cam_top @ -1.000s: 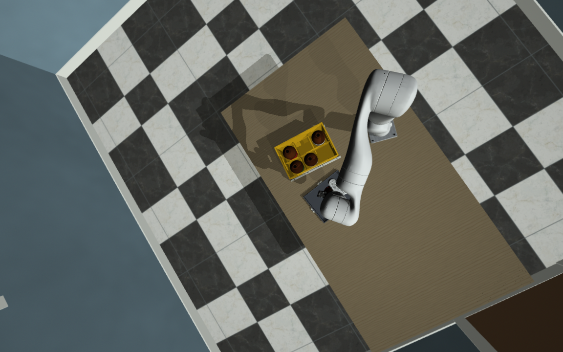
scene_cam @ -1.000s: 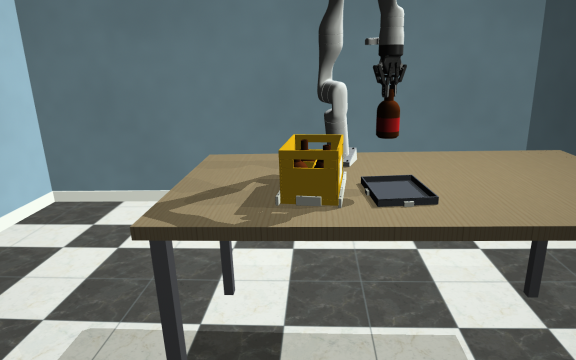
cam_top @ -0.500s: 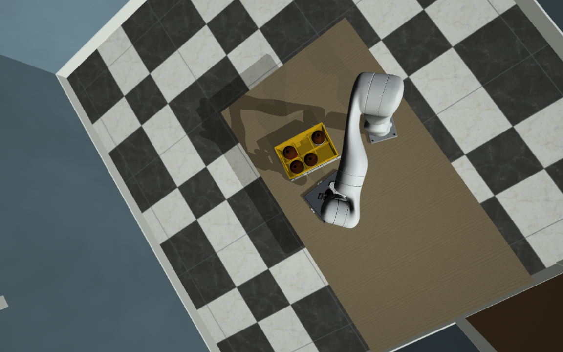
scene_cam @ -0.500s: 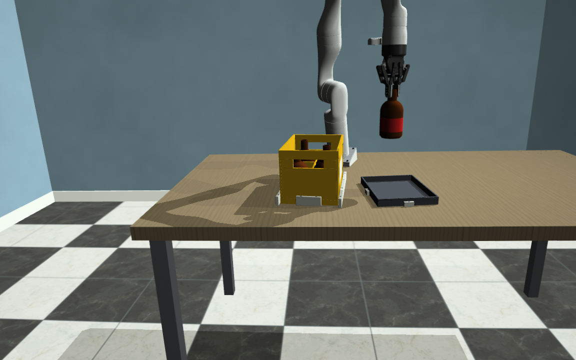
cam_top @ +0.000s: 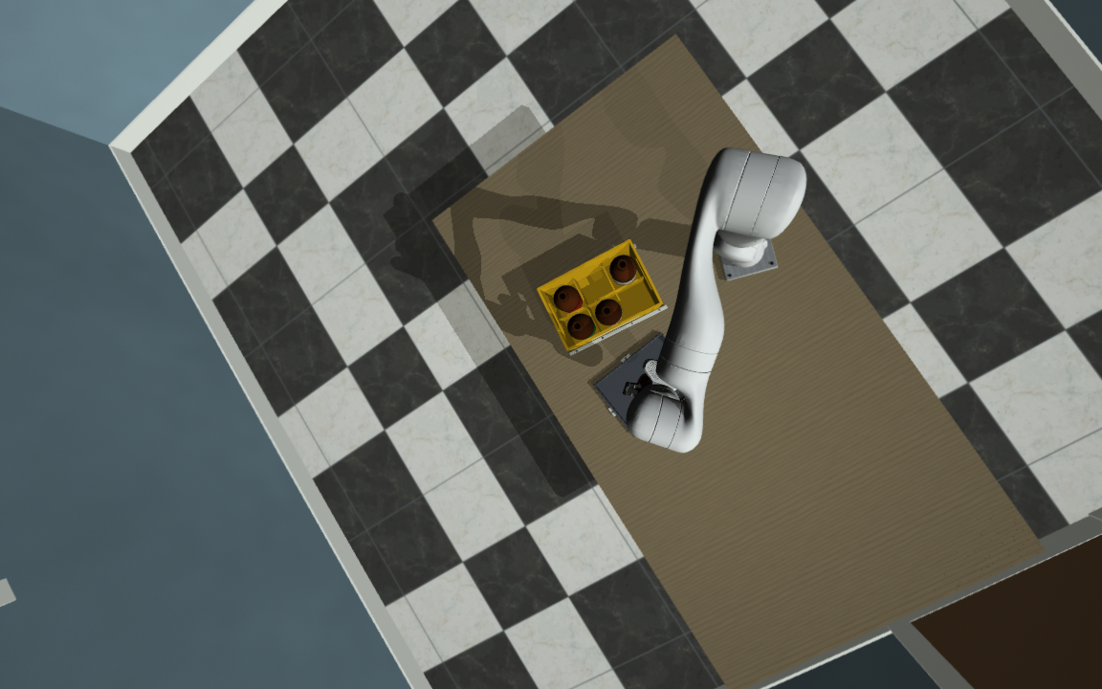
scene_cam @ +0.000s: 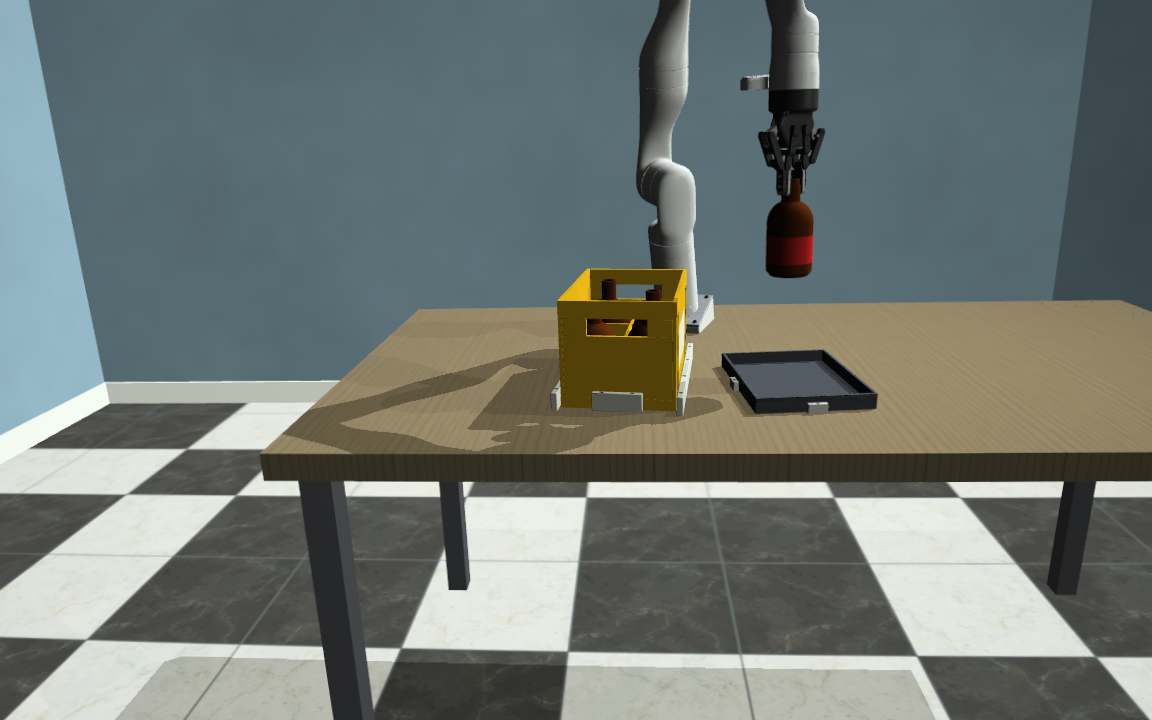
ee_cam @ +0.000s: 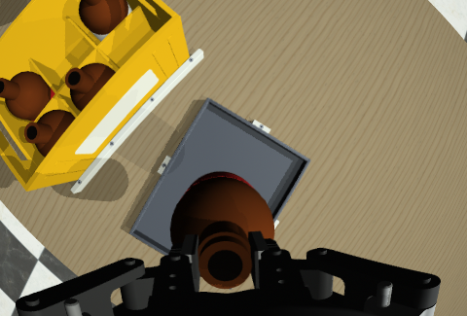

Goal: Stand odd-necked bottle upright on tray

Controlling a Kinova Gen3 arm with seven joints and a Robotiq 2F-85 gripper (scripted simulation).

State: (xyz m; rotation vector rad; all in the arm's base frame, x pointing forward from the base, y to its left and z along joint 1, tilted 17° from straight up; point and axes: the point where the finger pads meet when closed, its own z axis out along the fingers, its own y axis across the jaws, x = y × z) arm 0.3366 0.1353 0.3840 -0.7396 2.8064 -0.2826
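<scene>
Right now my hand is 70 mm above the brown bottle. Round my hand: yellow crate (60 mm behind, 260 mm to the right, 250 mm below); then dark tray (20 mm ahead, 10 mm to the left, 320 mm below).
</scene>
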